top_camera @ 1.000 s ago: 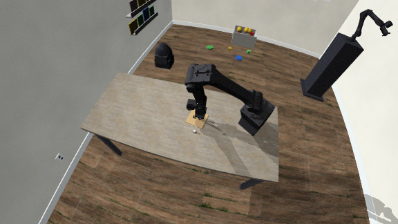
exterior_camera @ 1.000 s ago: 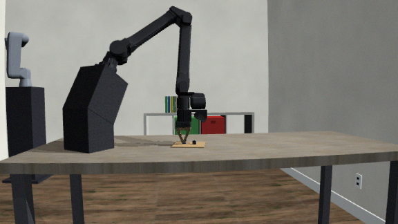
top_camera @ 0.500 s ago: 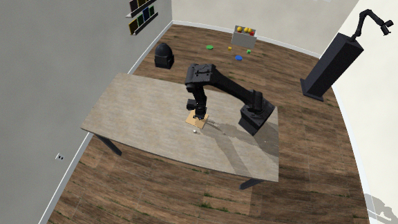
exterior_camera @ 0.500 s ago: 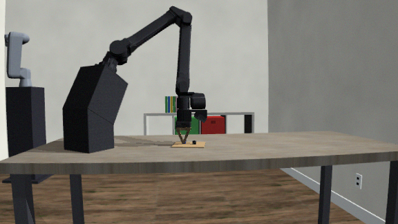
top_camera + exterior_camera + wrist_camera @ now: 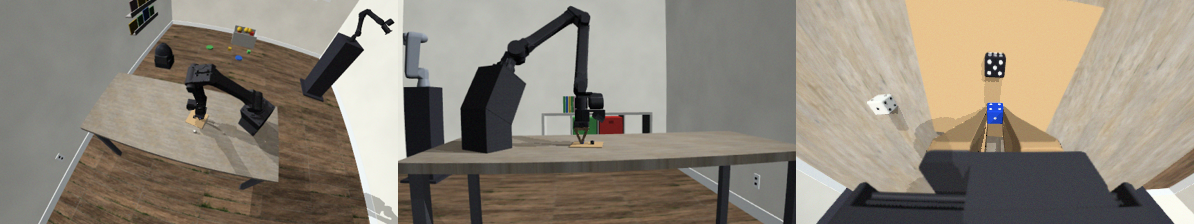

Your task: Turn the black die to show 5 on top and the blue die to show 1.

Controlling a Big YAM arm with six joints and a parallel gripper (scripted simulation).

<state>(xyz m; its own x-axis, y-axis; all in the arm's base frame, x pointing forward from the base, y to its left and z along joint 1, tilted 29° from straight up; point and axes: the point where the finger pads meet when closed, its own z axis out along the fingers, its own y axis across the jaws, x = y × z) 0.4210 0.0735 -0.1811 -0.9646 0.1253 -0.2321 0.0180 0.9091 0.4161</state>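
The blue die lies right at my hand. Also, from my hand: black die: 5 cm ahead, 1 cm below; then white die: 1 cm ahead, 12 cm to the left, 1 cm below; then tan mat: 3 cm ahead, 2 cm below.
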